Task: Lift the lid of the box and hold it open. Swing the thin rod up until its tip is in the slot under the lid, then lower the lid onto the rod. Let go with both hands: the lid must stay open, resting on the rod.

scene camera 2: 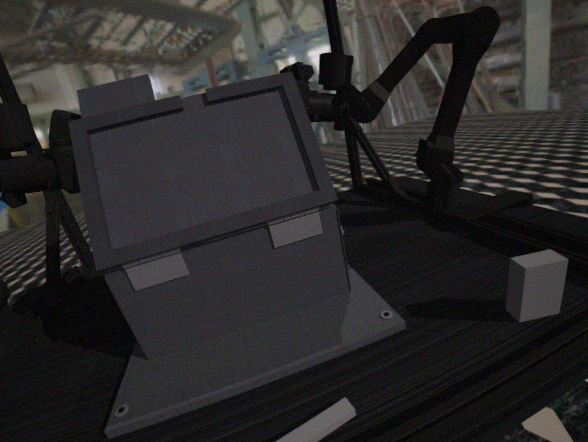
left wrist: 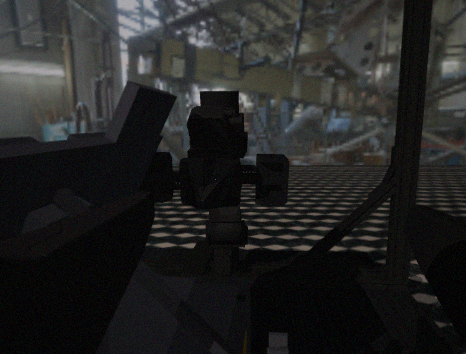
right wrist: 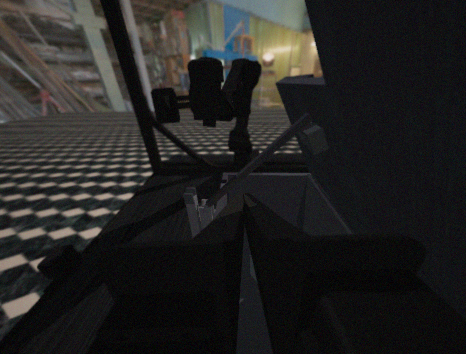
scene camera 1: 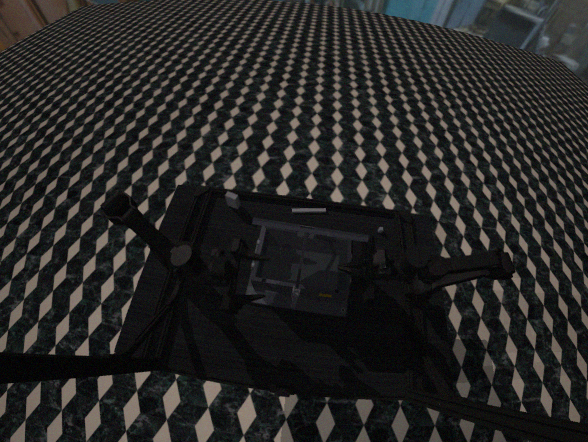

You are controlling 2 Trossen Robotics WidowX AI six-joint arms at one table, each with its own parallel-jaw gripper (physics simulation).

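Frame: origin at the left arm's base, x ahead, y left, z up, level; centimetres.
Where they show: left gripper, between the fingertips: [left wrist: 278, 210] [right wrist: 194, 97] [scene camera 1: 266, 277]; right gripper, between the fingertips: [left wrist: 200, 205] [right wrist: 242, 199] [scene camera 1: 337, 267]; left arm's base, origin of its link: [scene camera 2: 444, 205] [right wrist: 240, 164]; right arm's base, origin of its link: [scene camera 2: 2, 353] [left wrist: 226, 268] [scene camera 1: 411, 292].
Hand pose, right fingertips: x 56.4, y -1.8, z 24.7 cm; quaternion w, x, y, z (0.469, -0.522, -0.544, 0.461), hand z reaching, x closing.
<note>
Things, the pixels of their top centre, and the offset from my right fingertips.
- white strip, centre of its top: [scene camera 1: 309, 209] dx -8.1, dy +34.5, dz -25.6 cm
- small white block, centre of its top: [scene camera 2: 538, 258] [scene camera 1: 231, 195] dx -41.1, dy +32.7, dz -19.0 cm
The grey box [scene camera 1: 318, 272] [scene camera 2: 231, 281] stands on its base plate [scene camera 2: 362, 316] with its lid [scene camera 2: 200, 171] [right wrist: 365, 105] [left wrist: 137, 116] raised steeply. In the right wrist view the thin rod [right wrist: 260, 158] slants up from its hinge, and its tip is at the slot block [right wrist: 314, 138] under the lid. My left gripper [scene camera 1: 250, 278] [left wrist: 278, 210] [right wrist: 194, 97] is open and empty beside the box, apart from the lid. In scene camera 2 the left gripper [scene camera 2: 298, 70] shows behind the lid's top corner. My right gripper [scene camera 1: 354, 263] [right wrist: 242, 199] [left wrist: 200, 205] is shut on nothing, near the rod's hinge.
A white strip [scene camera 1: 309, 210] [scene camera 2: 323, 421] and a small white block [scene camera 1: 232, 199] lie on the dark mat behind the box. Another pale block [scene camera 2: 511, 285] sits at the picture's right edge. A black stand pole [scene camera 2: 336, 44] rises by the left arm. Checkered floor surrounds the mat.
</note>
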